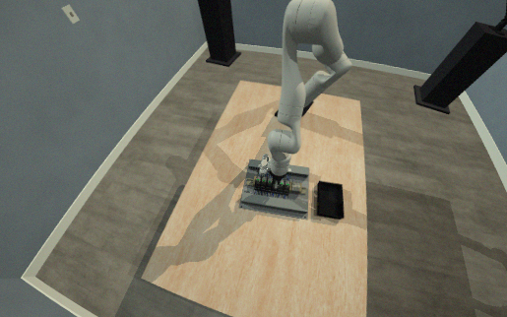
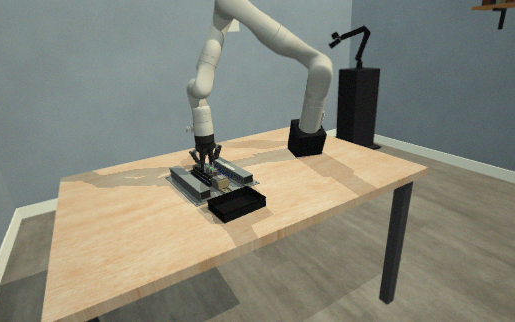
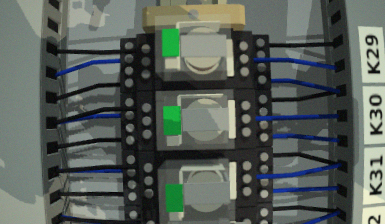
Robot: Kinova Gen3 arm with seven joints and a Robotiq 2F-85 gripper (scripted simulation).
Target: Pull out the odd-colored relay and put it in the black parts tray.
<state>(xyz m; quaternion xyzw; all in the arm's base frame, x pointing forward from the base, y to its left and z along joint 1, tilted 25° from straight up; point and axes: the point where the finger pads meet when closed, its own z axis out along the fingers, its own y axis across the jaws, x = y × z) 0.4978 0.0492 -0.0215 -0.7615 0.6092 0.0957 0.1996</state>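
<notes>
My gripper is now 10 mm to the right of the grey relay panel and 30 mm above it. Also, from my hand: black parts tray (30 mm behind, 260 mm to the left, 40 mm below).
</notes>
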